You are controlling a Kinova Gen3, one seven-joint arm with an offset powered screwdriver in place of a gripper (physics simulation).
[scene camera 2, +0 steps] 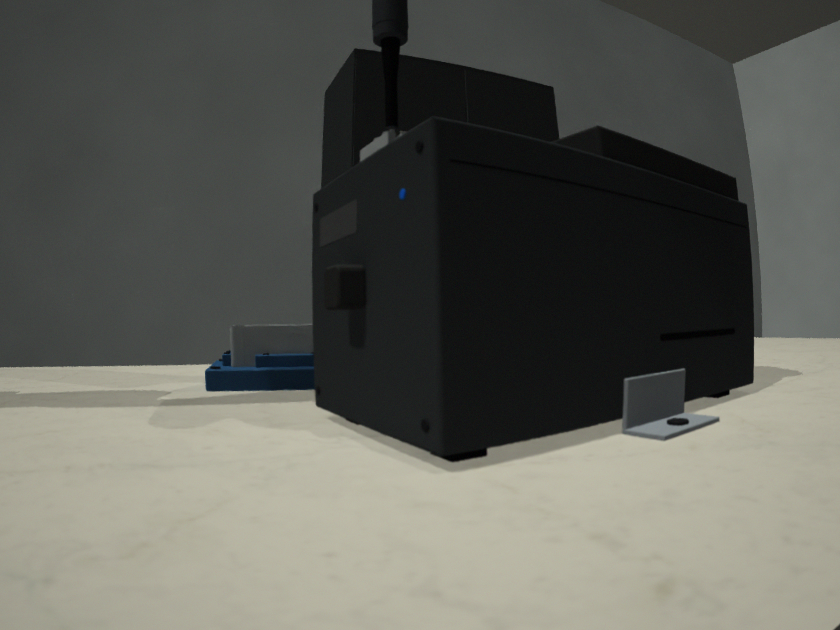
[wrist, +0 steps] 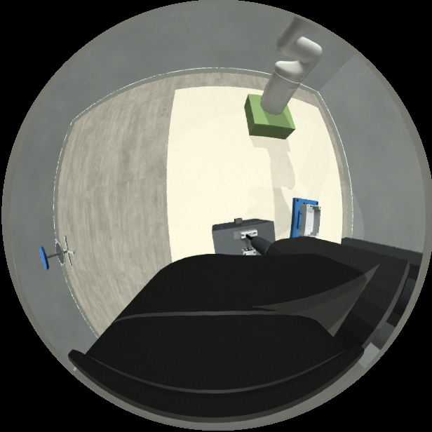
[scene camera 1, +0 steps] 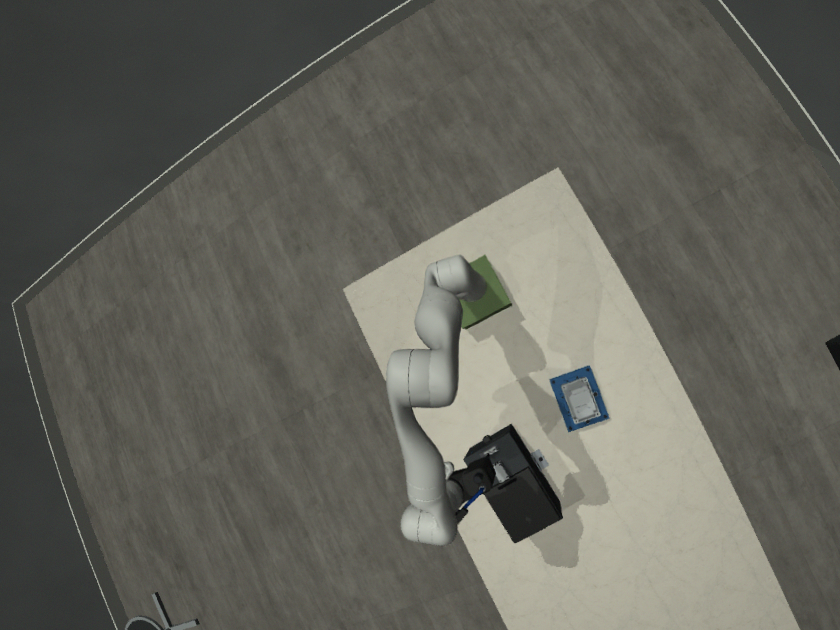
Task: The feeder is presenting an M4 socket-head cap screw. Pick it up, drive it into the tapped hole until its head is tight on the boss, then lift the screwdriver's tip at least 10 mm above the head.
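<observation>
The black feeder (scene camera 1: 525, 505) (scene camera 2: 576, 284) (wrist: 224, 241) stands on the table. My screwdriver (scene camera 2: 391, 126) (wrist: 248, 237) points down, its tip at the light grey screw nest on the feeder's top; whether they touch is unclear. The screw is too small to tell, so I cannot tell whether the tip bears it. In scene camera 1 the tip is hidden or too small to make out. A grey housing (scene camera 1: 581, 401) (scene camera 2: 271, 342) (wrist: 311, 220) sits on a blue plate (scene camera 1: 570, 425) (scene camera 2: 257, 379) (wrist: 296, 215), apart from the feeder. The tapped hole cannot be made out.
The arm (scene camera 1: 424, 440) (wrist: 280, 90) rises from a green block (scene camera 1: 498, 291) (wrist: 270, 131) at the table's far end. A small metal bracket (scene camera 1: 540, 459) (scene camera 2: 654, 400) stands beside the feeder's long side. The pale table (scene camera 1: 644, 508) (scene camera 2: 203, 528) (wrist: 215, 165) bears them.
</observation>
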